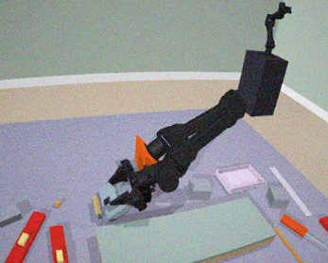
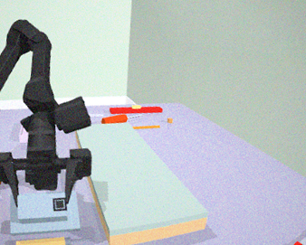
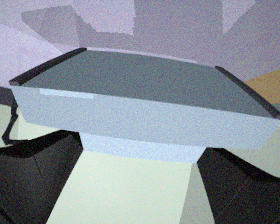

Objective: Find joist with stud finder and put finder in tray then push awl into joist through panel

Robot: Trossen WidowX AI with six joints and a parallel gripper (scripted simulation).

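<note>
Now: the stud finder 2 cm ahead of my gripper tip and 1 cm below it. The rest, counted from my gripper tip: grey block (33 cm to the right, 5 cm below, 1 cm behind); then pale pink tray (52 cm to the left, 5 cm below, 2 cm behind); then awl (6 cm below, 4 cm to the right, 2 cm ahead).
</note>
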